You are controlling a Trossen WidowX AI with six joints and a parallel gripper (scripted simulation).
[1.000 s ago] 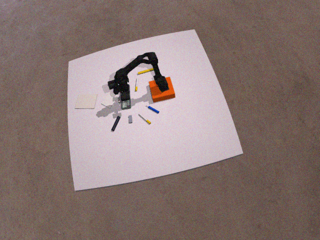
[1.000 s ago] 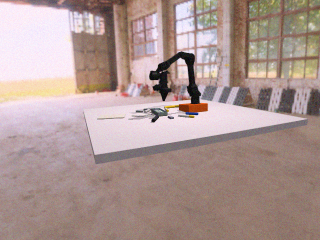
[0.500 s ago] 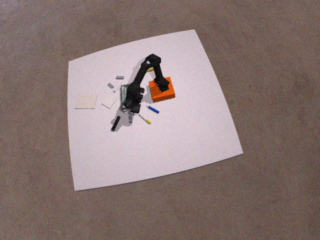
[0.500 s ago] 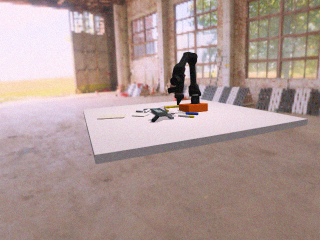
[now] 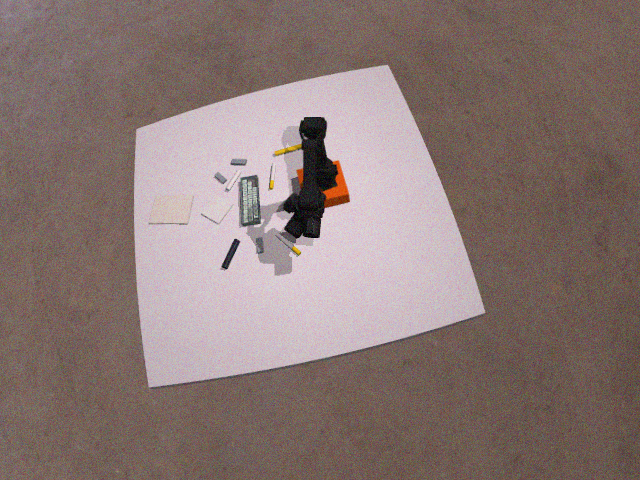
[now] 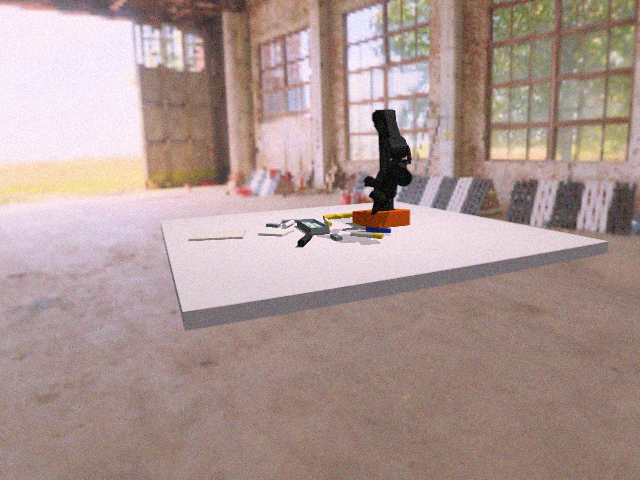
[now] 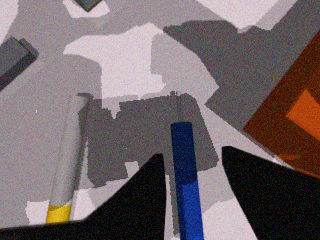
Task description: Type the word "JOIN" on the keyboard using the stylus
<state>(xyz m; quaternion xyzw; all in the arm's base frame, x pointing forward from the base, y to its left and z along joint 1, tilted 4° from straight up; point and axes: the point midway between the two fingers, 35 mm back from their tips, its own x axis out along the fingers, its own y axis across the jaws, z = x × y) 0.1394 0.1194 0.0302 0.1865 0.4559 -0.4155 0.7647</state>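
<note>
Right now the blue stylus is 60 mm below my gripper tip, 10 mm to the right of it and 10 mm ahead of it. From my gripper tip the other things lie so: yellow stick 350 mm to the right, 90 mm behind, 60 mm below; grey block 180 mm ahead, 60 mm below, 20 mm to the left; black cylinder 290 mm ahead, 50 mm below, 10 mm to the left.
</note>
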